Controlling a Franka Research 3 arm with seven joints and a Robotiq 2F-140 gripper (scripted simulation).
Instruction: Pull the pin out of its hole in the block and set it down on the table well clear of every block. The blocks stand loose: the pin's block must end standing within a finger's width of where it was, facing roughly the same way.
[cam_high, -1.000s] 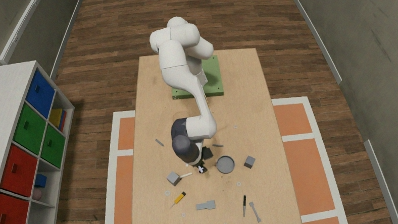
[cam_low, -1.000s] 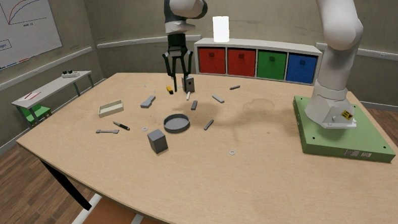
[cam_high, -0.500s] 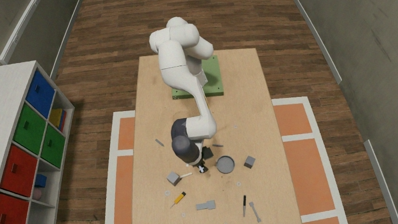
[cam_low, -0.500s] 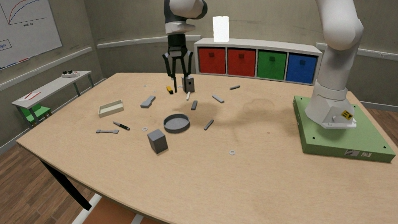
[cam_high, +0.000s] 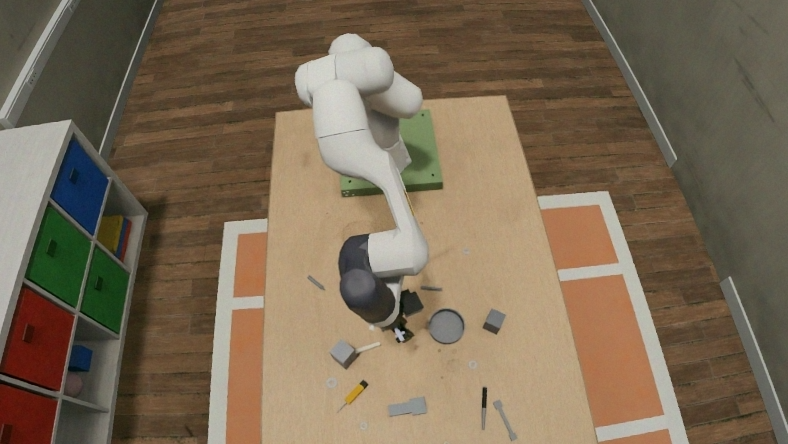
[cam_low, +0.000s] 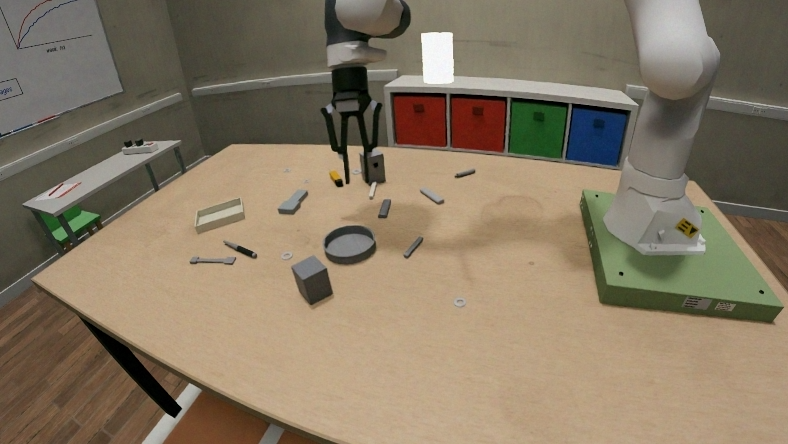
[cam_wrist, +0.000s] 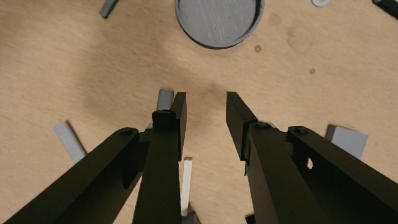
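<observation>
Right now my hand is 1 cm short of the cream pin, 11 cm to the left of it and 11 cm above it. Also, from my hand: lighter bar 14 cm behind, 10 cm to the right, 11 cm below; yellow utility knife 15 cm ahead, 16 cm to the right, 11 cm below; round grey dish 2 cm behind, 13 cm to the left, 11 cm below.
</observation>
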